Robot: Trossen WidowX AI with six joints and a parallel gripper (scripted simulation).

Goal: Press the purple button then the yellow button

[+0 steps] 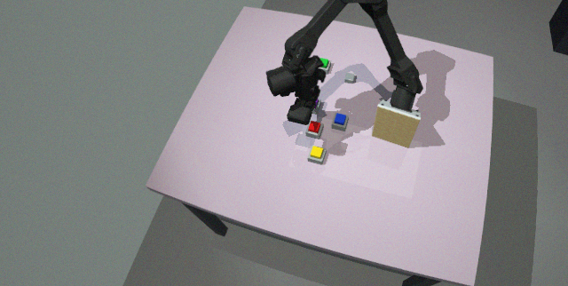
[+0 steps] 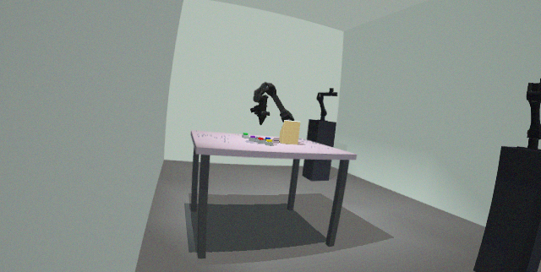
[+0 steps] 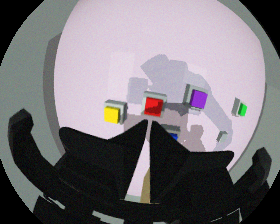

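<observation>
Right now my gripper tip is 10 cm above the yellow button, 8 cm to the right of it and 5 cm past it. Also, from my gripper tip: purple button (10 cm to the right, 10 cm below, 2 cm ahead); red button (10 cm below, 1 cm to the right, 1 cm behind); blue button (10 cm below, 9 cm behind, 6 cm to the right).
</observation>
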